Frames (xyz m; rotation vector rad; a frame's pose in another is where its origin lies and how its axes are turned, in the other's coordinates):
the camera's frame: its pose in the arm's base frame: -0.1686 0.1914 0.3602 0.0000 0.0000 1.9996
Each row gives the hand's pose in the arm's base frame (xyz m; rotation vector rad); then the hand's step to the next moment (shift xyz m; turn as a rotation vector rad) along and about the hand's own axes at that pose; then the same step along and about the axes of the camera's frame.
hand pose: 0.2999 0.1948 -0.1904 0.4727 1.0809 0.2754
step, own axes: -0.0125 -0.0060 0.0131 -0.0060 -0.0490 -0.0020
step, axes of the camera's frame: -0.0150 0.0003 0.0118 -0.0385 0.0232 -0.0204
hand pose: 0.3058 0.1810 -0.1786 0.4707 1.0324 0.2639
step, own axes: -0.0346 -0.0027 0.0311 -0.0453 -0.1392 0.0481
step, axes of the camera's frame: -0.0267 0.0013 0.0382 -0.1462 0.0467 -0.0137
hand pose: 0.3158 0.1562 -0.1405 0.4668 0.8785 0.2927
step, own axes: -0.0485 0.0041 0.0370 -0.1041 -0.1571 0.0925
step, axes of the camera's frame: -0.0247 0.0118 0.0547 -0.1943 0.0683 0.0408
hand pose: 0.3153 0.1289 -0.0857 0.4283 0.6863 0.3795
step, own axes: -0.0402 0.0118 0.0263 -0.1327 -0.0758 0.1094
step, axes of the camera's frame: -0.0086 0.0184 0.0451 -0.1374 0.0695 0.1077
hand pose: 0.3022 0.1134 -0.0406 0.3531 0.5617 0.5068
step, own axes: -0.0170 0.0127 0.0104 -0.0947 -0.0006 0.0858
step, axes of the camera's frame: 0.0039 0.0102 0.0210 -0.0534 0.0452 0.1070
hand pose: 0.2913 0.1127 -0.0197 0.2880 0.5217 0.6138
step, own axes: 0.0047 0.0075 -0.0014 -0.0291 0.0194 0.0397
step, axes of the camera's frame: 0.0085 -0.0028 0.0001 -0.0029 0.0099 0.0519
